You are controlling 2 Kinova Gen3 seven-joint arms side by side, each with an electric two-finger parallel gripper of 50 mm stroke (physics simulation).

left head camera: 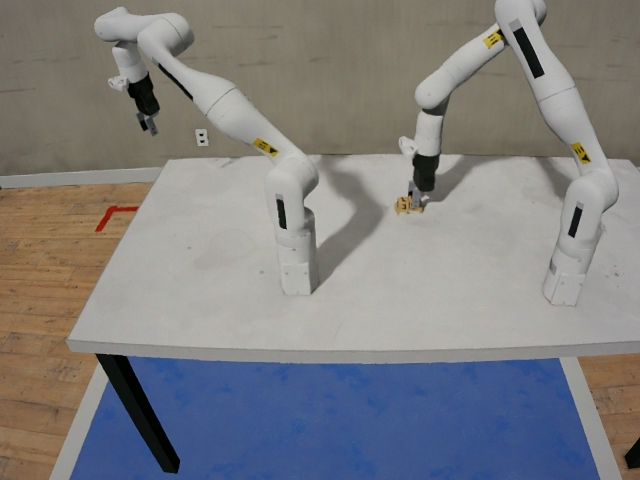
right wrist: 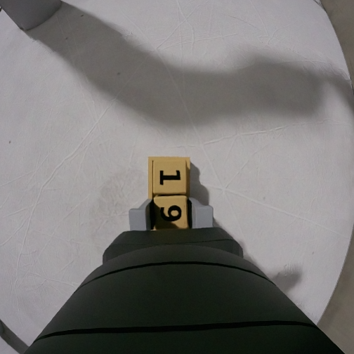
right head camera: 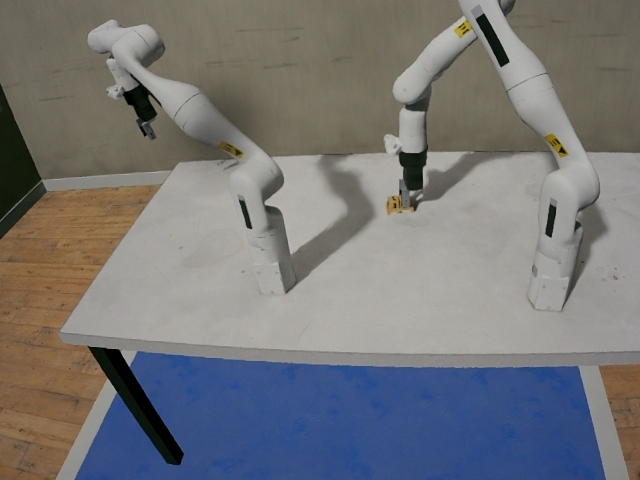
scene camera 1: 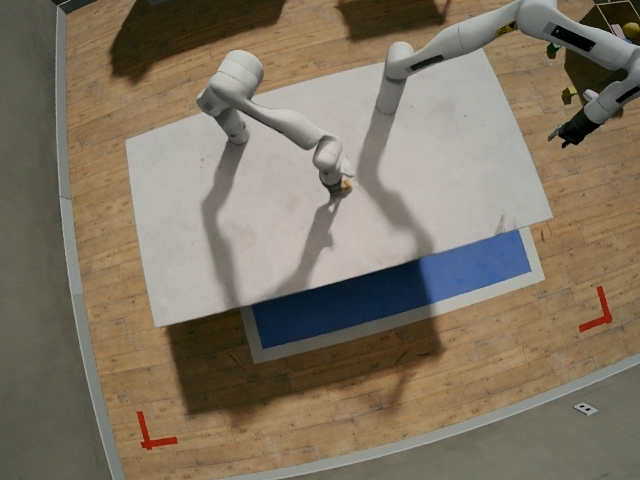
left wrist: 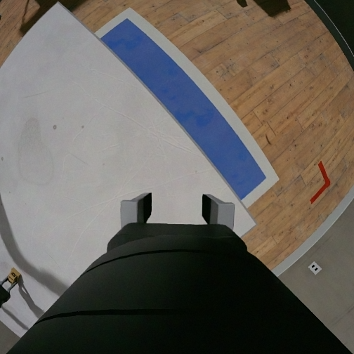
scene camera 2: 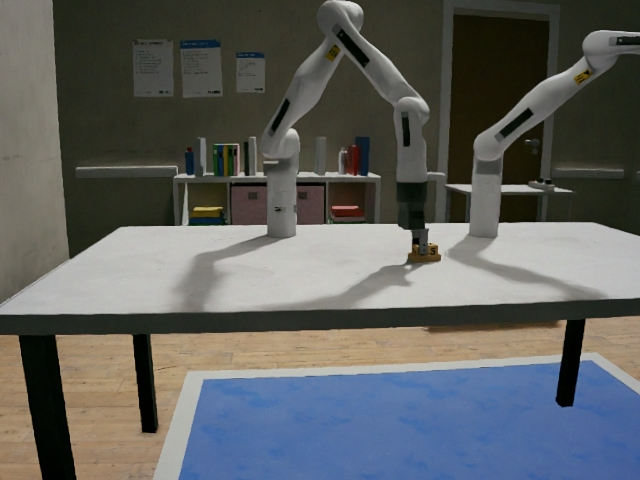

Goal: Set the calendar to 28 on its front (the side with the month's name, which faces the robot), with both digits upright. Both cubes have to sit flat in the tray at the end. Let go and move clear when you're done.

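Places are measured from the left arm's base along level axes (x up, y right, z ahead), in metres.
Where they show: left gripper, fingertip midpoint: point(left head camera: 150, 132) point(right head camera: 150, 136) point(scene camera 1: 555, 142); right gripper, fingertip midpoint: point(left head camera: 412, 203) point(right head camera: 404, 203) point(scene camera 1: 338, 188) point(scene camera 2: 419, 252); left arm's base, origin of the base link: point(left head camera: 299, 281) point(right head camera: 277, 281) point(scene camera 1: 387, 104) point(scene camera 2: 483, 235); right arm's base, origin of the base link: point(left head camera: 559, 291) point(right head camera: 546, 295) point(scene camera 1: 240, 135) point(scene camera 2: 281, 234).
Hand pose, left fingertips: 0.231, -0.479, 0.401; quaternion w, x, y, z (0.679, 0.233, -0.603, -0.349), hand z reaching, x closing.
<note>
Each offset is from my left fingertips to the top centre of the thing, as dx, dy, dz. "spot": to the spot under its first point. Level surfaces: height alone.
The wooden tray {spot: -0.222, +0.774, -0.067} point(scene camera 2: 424, 258) point(right wrist: 150, 175) stands on the table with two wooden cubes side by side. The free cube {-0.191, +0.752, -0.092} point(left head camera: 402, 203) point(right head camera: 393, 202) point(scene camera 2: 433, 251) point(right wrist: 170, 176) has a 1 on top, a 5 on the face toward scene camera 2 and a 0 point(left wrist: 13, 275) on its outer end. Its robot-facing digit is too small to read surely. My right gripper point(left head camera: 414, 200) point(scene camera 2: 421, 246) point(right wrist: 170, 208) is shut on the other cube, with a 6 or 9 on top; its fingers cover that cube's front and back. My left gripper point(left head camera: 146, 127) point(scene camera 1: 558, 140) point(left wrist: 176, 204) is open and empty, far from the tray.
The table {dx -0.231} point(left head camera: 206, 310) point(scene camera 2: 155, 289) carries both arm bases, the left base point(left head camera: 298, 273) and the right base point(left head camera: 566, 284). The left gripper hangs beyond the table's edge. A shelf unit point(scene camera 2: 376, 198) and a small side table point(scene camera 2: 460, 190) stand behind the table in scene camera 2.
</note>
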